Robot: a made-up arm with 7 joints. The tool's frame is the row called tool.
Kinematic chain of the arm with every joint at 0, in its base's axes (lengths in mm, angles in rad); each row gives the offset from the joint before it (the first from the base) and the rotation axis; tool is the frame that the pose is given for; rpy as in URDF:
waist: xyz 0 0 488 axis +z
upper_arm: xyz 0 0 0 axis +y
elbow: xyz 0 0 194 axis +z
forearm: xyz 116 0 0 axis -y
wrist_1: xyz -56 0 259 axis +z
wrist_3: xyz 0 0 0 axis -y
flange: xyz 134 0 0 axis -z
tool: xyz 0 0 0 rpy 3.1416 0 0
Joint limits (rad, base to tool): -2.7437..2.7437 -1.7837..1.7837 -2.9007..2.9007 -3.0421..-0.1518 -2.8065..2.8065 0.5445..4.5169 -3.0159..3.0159
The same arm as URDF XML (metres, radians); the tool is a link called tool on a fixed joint. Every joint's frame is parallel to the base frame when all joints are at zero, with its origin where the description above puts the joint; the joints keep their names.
<robot name="arm">
  <joint name="waist" type="revolute">
    <parent link="base"/>
    <child link="link1"/>
    <origin xyz="0 0 0.488" rpy="0 0 0"/>
    <axis xyz="0 0 1"/>
    <limit lower="-2.7437" upper="2.7437"/>
  </joint>
  <joint name="upper_arm" type="revolute">
    <parent link="link1"/>
    <child link="link2"/>
    <origin xyz="0 0 0" rpy="0 0 0"/>
    <axis xyz="0 1 0"/>
    <limit lower="-1.7837" upper="1.7837"/>
  </joint>
  <joint name="elbow" type="revolute">
    <parent link="link2"/>
    <child link="link3"/>
    <origin xyz="0 0 0.194" rpy="0 0 0"/>
    <axis xyz="0 0 1"/>
    <limit lower="-2.9007" upper="2.9007"/>
  </joint>
  <joint name="forearm" type="revolute">
    <parent link="link3"/>
    <child link="link4"/>
    <origin xyz="0.116 0 0" rpy="0 0 0"/>
    <axis xyz="0 -1 0"/>
    <limit lower="-3.0421" upper="-0.1518"/>
  </joint>
  <joint name="wrist_1" type="revolute">
    <parent link="link4"/>
    <child link="link5"/>
    <origin xyz="-0.056 0 0.259" rpy="0 0 0"/>
    <axis xyz="0 0 1"/>
    <limit lower="-2.8065" upper="2.8065"/>
  </joint>
  <joint name="wrist_3" type="revolute">
    <parent link="link5"/>
    <child link="link6"/>
    <origin xyz="0 0 0" rpy="0 0 0"/>
    <axis xyz="0 -1 0"/>
    <limit lower="0.5445" upper="4.5169"/>
  </joint>
  <joint name="flange" type="revolute">
    <parent link="link6"/>
    <child link="link7"/>
    <origin xyz="0.134 0 0" rpy="0 0 0"/>
    <axis xyz="0 0 -1"/>
    <limit lower="-3.0159" upper="3.0159"/>
  </joint>
  <joint name="tool_joint" type="fixed">
    <parent link="link7"/>
    <child link="tool"/>
    <origin xyz="0 0 0" rpy="-3.1416 0 0"/>
  </joint>
  <link name="base"/>
  <link name="link1"/>
  <link name="link2"/>
  <link name="link3"/>
  <link name="link4"/>
  <link name="link5"/>
  <link name="link6"/>
  <link name="link7"/>
  <link name="tool"/>
</robot>

